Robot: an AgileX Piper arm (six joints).
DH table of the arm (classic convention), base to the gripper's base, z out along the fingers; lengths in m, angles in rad. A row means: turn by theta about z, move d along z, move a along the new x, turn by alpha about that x. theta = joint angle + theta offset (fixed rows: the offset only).
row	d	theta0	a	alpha
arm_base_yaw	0.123	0	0	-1.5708
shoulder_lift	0	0.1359	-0.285	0
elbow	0	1.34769	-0.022	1.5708
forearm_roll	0.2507	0	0	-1.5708
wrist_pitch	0	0	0	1.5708
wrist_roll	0.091	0	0	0
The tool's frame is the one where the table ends.
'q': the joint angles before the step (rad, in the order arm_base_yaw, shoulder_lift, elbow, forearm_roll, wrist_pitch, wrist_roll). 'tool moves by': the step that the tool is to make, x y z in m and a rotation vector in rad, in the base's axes. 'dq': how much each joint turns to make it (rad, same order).
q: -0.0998 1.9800 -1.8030 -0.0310 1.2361 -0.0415
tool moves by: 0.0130 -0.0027 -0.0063 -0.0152 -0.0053 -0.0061
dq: 0.0001 0.0527 -0.0591 -0.0166 -0.0001 0.0079
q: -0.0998 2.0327 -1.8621 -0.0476 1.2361 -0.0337
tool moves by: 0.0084 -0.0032 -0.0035 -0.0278 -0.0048 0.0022
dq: 0.0000 0.0344 -0.0418 -0.0273 -0.0002 0.0000
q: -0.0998 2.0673 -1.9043 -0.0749 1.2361 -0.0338
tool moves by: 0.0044 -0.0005 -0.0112 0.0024 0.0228 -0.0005
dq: -0.0001 0.0283 -0.0052 0.0000 -0.0002 0.0004
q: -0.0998 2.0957 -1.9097 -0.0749 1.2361 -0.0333
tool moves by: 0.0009 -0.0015 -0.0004 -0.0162 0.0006 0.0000
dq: 0.0001 0.0042 -0.0051 -0.0167 -0.0001 0.0018
